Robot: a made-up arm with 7 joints. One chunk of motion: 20 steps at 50 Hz.
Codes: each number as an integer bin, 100 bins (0 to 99) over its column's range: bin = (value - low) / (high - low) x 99, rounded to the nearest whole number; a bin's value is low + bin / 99 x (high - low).
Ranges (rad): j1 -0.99..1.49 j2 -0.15..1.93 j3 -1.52..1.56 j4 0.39..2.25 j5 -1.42..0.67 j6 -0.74..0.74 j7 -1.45..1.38
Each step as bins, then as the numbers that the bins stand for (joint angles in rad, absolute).
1 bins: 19 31 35 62 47 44 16
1 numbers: -0.5140 0.5013 -0.4311 1.5548 -0.4278 -0.0822 -0.9926
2 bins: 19 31 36 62 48 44 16
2 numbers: -0.5140 0.5013 -0.4000 1.5548 -0.4067 -0.0822 -0.9926
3 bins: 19 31 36 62 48 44 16
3 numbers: -0.5140 0.5013 -0.4000 1.5548 -0.4067 -0.0822 -0.9926
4 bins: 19 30 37 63 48 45 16
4 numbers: -0.5140 0.4803 -0.3689 1.5736 -0.4067 -0.0673 -0.9926
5 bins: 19 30 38 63 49 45 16
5 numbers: -0.5140 0.4803 -0.3378 1.5736 -0.3856 -0.0673 -0.9926
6 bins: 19 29 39 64 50 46 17
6 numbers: -0.5140 0.4593 -0.3067 1.5924 -0.3644 -0.0523 -0.9640
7 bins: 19 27 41 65 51 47 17
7 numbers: -0.5140 0.4173 -0.2444 1.6112 -0.3433 -0.0374 -0.9640
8 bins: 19 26 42 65 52 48 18
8 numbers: -0.5140 0.3963 -0.2133 1.6112 -0.3222 -0.0224 -0.9355
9 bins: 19 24 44 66 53 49 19
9 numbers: -0.5140 0.3542 -0.1511 1.6300 -0.3011 -0.0075 -0.9069
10 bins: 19 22 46 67 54 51 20
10 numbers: -0.5140 0.3122 -0.0889 1.6488 -0.2800 0.0224 -0.8783
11 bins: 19 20 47 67 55 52 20
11 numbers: -0.5140 0.2702 -0.0578 1.6488 -0.2589 0.0374 -0.8783
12 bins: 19 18 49 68 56 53 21
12 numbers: -0.5140 0.2282 0.0044 1.6676 -0.2378 0.0523 -0.8497
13 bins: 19 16 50 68 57 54 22
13 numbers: -0.5140 0.1862 0.0356 1.6676 -0.2167 0.0673 -0.8211
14 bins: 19 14 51 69 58 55 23
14 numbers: -0.5140 0.1441 0.0667 1.6864 -0.1956 0.0822 -0.7925
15 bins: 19 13 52 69 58 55 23
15 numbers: -0.5140 0.1231 0.0978 1.6864 -0.1956 0.0822 -0.7925
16 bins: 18 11 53 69 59 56 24
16 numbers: -0.5391 0.0811 0.1289 1.6864 -0.1744 0.0972 -0.7639
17 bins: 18 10 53 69 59 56 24
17 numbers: -0.5391 0.0601 0.1289 1.6864 -0.1744 0.0972 -0.7639
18 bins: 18 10 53 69 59 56 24
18 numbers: -0.5391 0.0601 0.1289 1.6864 -0.1744 0.0972 -0.7639
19 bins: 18 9 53 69 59 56 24
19 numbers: -0.5391 0.0391 0.1289 1.6864 -0.1744 0.0972 -0.7639
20 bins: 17 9 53 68 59 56 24
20 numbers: -0.5641 0.0391 0.1289 1.6676 -0.1744 0.0972 -0.7639
